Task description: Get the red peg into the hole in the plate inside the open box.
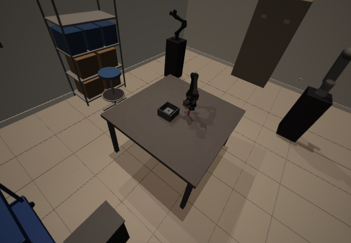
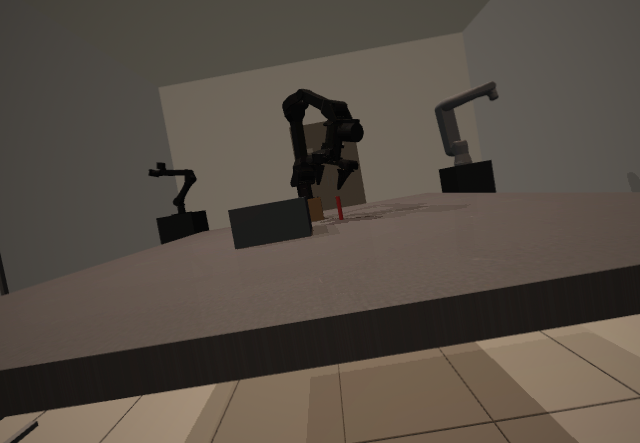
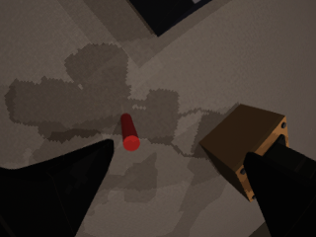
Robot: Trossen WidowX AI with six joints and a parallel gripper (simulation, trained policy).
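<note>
Right now my gripper tip is 10 mm short of the red peg, 30 mm to the right of it and 80 mm above it. The rest, counted from my gripper tip: dark box 160 mm ahead, 170 mm to the right, 90 mm below; then pale square plate 160 mm ahead, 170 mm to the right, 70 mm below.
</note>
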